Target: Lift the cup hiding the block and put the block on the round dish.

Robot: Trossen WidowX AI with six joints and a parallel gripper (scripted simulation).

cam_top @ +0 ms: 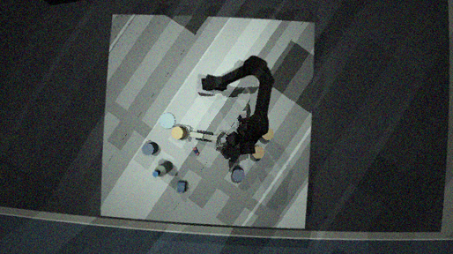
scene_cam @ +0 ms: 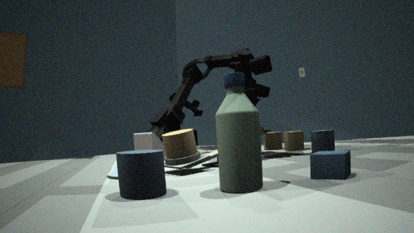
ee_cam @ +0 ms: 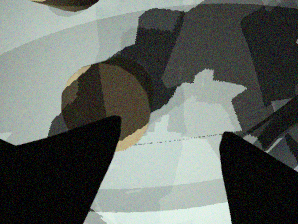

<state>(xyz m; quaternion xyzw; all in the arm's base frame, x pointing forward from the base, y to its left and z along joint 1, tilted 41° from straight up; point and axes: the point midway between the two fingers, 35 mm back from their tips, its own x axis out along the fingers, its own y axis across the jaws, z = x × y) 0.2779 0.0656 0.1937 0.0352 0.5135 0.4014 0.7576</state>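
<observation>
Right now the pale round dish is 440 mm to the right of my gripper tip, 100 mm below it and 100 mm behind it. The rest, counted from my gripper tip: blue cube: 380 mm to the right, 300 mm ahead, 90 mm below; balance beam: 220 mm to the right, 70 mm below, 10 mm ahead; balance: 220 mm to the right, 80 mm below, 20 mm ahead.
</observation>
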